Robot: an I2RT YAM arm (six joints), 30 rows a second.
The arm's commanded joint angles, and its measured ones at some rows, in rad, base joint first. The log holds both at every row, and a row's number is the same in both.
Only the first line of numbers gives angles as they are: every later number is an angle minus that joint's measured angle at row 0.
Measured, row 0:
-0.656 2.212 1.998 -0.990 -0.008 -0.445
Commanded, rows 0 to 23:
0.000 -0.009 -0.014 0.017 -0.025 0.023
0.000 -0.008 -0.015 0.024 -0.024 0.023
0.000 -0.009 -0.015 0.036 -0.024 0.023
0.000 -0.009 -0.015 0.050 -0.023 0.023
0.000 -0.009 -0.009 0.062 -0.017 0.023
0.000 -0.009 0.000 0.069 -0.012 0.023
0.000 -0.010 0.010 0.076 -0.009 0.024
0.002 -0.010 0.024 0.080 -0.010 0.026
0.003 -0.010 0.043 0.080 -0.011 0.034
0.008 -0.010 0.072 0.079 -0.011 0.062
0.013 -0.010 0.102 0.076 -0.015 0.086
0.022 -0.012 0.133 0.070 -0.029 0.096
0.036 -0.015 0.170 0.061 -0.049 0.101
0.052 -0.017 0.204 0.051 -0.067 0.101
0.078 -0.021 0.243 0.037 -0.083 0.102
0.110 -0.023 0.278 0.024 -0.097 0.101
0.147 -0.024 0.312 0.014 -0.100 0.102
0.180 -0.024 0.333 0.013 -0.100 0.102
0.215 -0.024 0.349 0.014 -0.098 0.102
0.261 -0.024 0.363 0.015 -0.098 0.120
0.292 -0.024 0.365 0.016 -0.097 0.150
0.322 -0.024 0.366 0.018 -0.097 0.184
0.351 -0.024 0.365 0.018 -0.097 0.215
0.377 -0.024 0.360 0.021 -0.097 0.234
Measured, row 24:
0.310 0.000 0.352 0.027 -0.071 0.140
